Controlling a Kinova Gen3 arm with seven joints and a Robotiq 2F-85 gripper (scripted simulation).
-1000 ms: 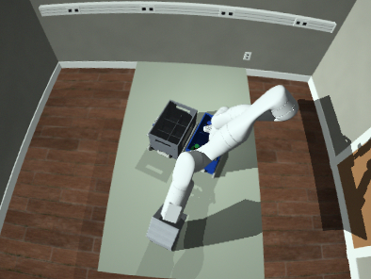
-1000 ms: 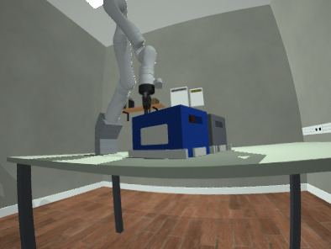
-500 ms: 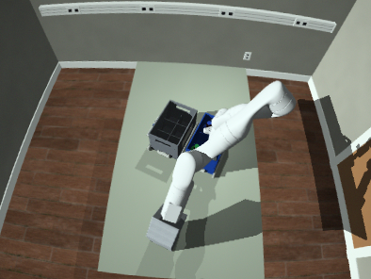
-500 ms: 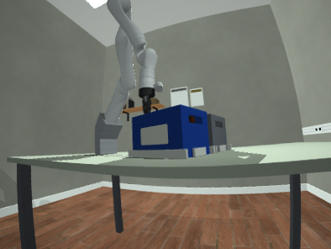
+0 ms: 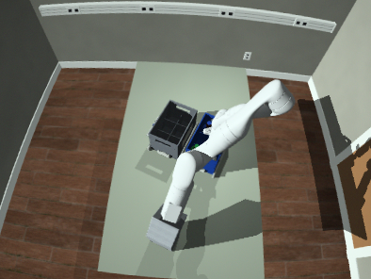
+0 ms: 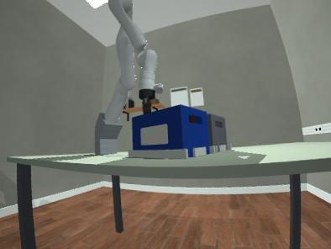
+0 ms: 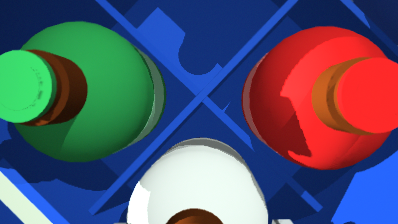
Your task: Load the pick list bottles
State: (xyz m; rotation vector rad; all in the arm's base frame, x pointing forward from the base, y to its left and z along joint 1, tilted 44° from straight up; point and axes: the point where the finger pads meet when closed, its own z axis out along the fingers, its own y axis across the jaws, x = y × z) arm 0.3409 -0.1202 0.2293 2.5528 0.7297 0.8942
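The white bottle is 70 mm below my hand. Also, from my hand: green-capped bottle: 90 mm to the left, 70 mm below, 30 mm ahead; then red-capped bottle: 80 mm ahead, 70 mm below, 30 mm to the right; then blue crate: 100 mm ahead, 70 mm below, 20 mm to the left.
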